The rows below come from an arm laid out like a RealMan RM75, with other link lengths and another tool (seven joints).
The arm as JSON. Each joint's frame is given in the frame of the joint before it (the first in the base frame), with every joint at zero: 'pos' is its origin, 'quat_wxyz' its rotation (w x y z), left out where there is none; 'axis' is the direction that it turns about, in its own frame. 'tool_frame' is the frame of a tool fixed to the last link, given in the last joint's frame.
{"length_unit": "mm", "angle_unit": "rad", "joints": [
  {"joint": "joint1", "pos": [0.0, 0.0, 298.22], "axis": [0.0, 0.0, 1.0]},
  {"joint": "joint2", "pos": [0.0, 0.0, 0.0], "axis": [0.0, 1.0, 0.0]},
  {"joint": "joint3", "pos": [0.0, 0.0, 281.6], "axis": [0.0, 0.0, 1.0]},
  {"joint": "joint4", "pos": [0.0, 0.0, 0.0], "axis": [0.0, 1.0, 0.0]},
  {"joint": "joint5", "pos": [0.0, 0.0, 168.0], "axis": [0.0, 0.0, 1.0]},
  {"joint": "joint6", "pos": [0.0, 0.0, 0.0], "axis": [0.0, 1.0, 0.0]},
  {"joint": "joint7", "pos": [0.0, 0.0, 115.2], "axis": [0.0, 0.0, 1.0]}
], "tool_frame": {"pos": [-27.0, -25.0, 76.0], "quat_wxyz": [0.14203, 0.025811, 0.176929, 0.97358]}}
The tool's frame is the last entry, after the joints.
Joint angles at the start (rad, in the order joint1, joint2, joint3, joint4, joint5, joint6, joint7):
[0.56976, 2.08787, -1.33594, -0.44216, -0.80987, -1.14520, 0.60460]
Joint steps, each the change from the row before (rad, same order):
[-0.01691, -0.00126, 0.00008, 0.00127, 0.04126, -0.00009, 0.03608]
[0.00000, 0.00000, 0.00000, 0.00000, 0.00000, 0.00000, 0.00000]
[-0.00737, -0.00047, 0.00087, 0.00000, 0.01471, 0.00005, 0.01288]
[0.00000, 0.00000, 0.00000, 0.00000, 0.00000, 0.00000, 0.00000]
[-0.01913, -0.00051, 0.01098, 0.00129, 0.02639, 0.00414, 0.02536]
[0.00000, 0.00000, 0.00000, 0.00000, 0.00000, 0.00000, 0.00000]
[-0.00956, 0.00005, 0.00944, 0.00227, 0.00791, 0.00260, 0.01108]
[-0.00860, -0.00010, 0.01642, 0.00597, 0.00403, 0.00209, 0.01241]
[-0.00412, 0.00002, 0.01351, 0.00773, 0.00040, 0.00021, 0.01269]
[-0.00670, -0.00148, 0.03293, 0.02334, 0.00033, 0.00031, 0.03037]
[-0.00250, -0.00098, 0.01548, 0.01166, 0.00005, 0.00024, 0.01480]
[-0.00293, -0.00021, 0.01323, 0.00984, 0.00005, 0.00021, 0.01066]
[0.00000, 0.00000, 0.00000, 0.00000, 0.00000, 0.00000, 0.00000]
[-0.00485, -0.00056, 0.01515, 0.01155, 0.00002, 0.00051, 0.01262]
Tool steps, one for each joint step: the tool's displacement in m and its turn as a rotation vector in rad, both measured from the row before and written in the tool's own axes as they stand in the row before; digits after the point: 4 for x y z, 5 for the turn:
[-0.0043, 0.0039, -0.0098, -0.04358, 0.01927, 0.05718]
[0.0000, 0.0000, 0.0000, 0.00000, 0.00000, 0.00000]
[-0.0017, 0.0016, -0.0041, -0.01717, 0.00662, 0.02070]
[0.0000, 0.0000, 0.0000, 0.00000, 0.00000, 0.00000]
[-0.0055, 0.0039, -0.0111, -0.04484, 0.00682, 0.04578]
[0.0000, 0.0000, 0.0000, 0.00000, 0.00000, 0.00000]
[-0.0033, 0.0019, -0.0058, -0.02226, 0.00005, 0.02163]
[-0.0040, 0.0027, -0.0066, -0.02548, -0.00122, 0.02423]
[-0.0032, 0.0018, -0.0043, -0.01650, 0.00022, 0.02158]
[-0.0079, 0.0047, -0.0101, -0.03853, -0.00014, 0.05237]
[-0.0036, 0.0025, -0.0046, -0.01794, 0.00041, 0.02506]
[-0.0032, 0.0019, -0.0041, -0.01577, -0.00005, 0.02038]
[0.0000, 0.0000, 0.0000, 0.00000, 0.00000, 0.00000]
[-0.0041, 0.0021, -0.0053, -0.01928, -0.00098, 0.02458]

